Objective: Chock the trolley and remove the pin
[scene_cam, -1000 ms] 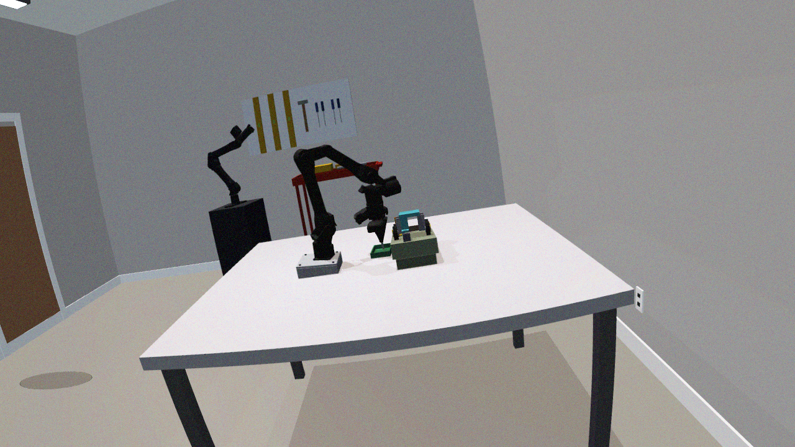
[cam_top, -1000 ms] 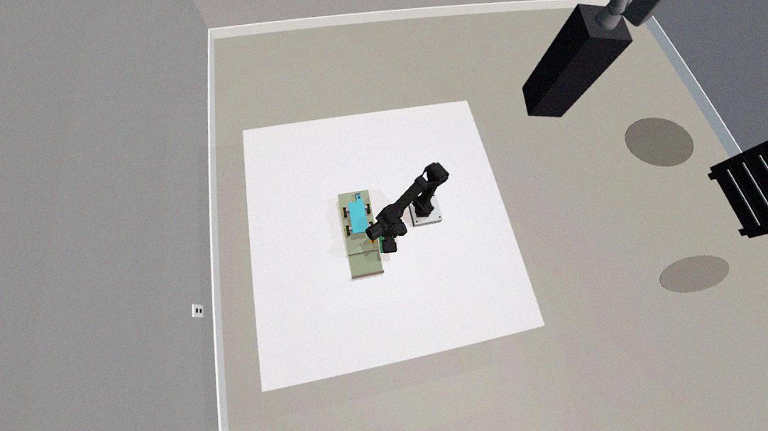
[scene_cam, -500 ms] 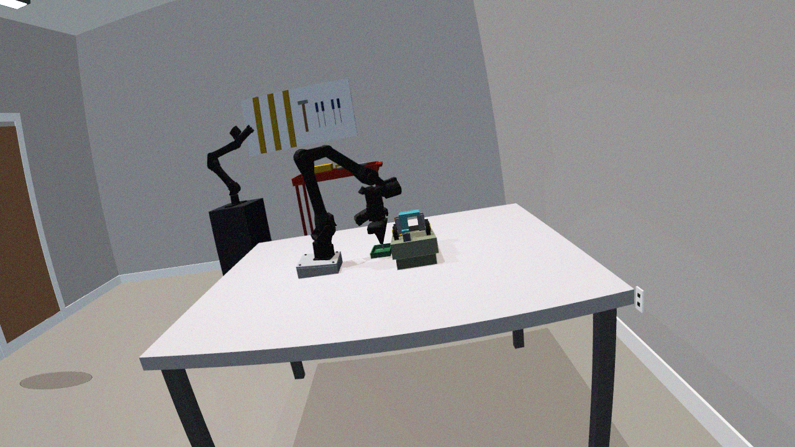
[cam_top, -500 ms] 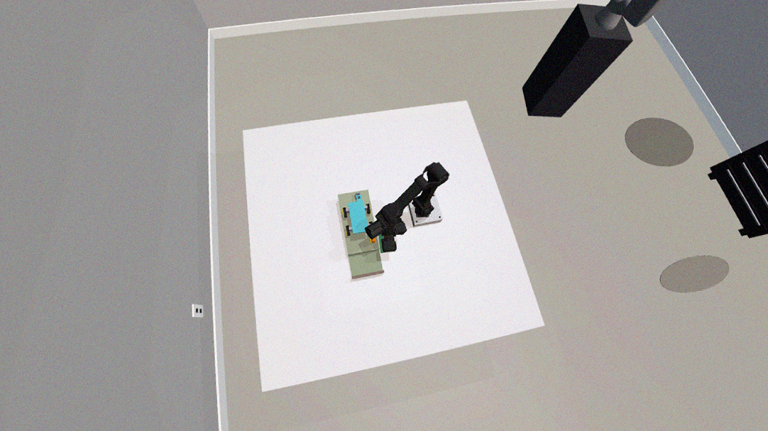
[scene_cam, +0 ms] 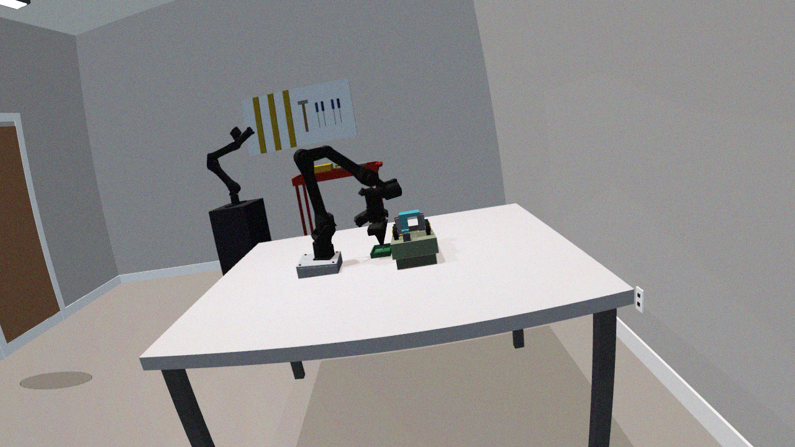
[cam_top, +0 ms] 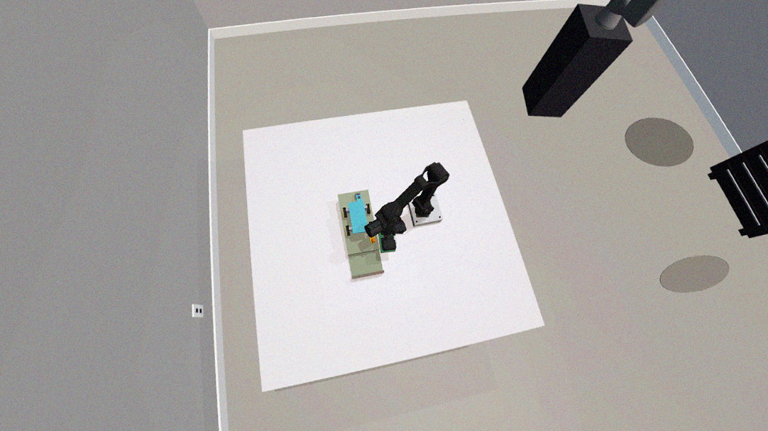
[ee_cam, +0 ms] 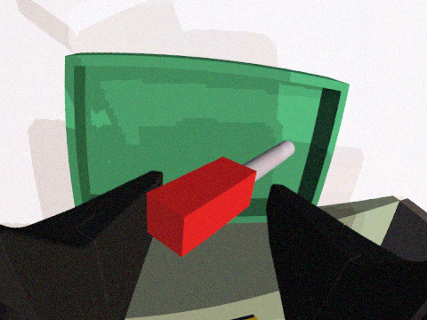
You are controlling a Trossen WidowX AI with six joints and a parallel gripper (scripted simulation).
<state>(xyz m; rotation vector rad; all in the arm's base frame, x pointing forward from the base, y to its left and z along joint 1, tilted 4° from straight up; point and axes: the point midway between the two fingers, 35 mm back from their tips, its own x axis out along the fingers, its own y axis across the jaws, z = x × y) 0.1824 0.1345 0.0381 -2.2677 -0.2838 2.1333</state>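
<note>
Right now my gripper tip is 1 cm to the right of the red-headed stop pin. Round my gripper tip: yellow chock: 7 cm ahead, 4 cm above; then green tray: 5 cm below, 1 cm behind; then olive ramp: 13 cm ahead, 8 cm to the right, 1 cm above.
</note>
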